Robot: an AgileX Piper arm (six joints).
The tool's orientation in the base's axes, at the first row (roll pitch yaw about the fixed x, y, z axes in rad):
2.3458, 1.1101, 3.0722
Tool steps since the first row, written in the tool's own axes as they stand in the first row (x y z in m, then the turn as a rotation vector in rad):
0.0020, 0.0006, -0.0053, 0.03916, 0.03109, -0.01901
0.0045, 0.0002, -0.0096, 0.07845, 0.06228, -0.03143
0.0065, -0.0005, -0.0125, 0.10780, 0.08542, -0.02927
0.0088, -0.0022, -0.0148, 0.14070, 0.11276, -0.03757
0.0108, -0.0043, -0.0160, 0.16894, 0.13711, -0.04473
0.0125, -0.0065, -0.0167, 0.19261, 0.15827, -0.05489
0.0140, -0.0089, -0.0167, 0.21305, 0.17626, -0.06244
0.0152, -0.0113, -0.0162, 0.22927, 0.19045, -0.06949
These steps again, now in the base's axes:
-0.0048, -0.0030, 0.0000, -0.04853, 0.01157, -0.01929
-0.0086, -0.0061, -0.0010, -0.09274, 0.02762, -0.04071
-0.0110, -0.0085, -0.0021, -0.11795, 0.04715, -0.06033
-0.0126, -0.0113, -0.0040, -0.15427, 0.06291, -0.07853
-0.0131, -0.0136, -0.0061, -0.18599, 0.07706, -0.09386
-0.0130, -0.0156, -0.0081, -0.21582, 0.08670, -0.10519
-0.0122, -0.0174, -0.0102, -0.24059, 0.09564, -0.11543
-0.0110, -0.0188, -0.0122, -0.26092, 0.10195, -0.12326

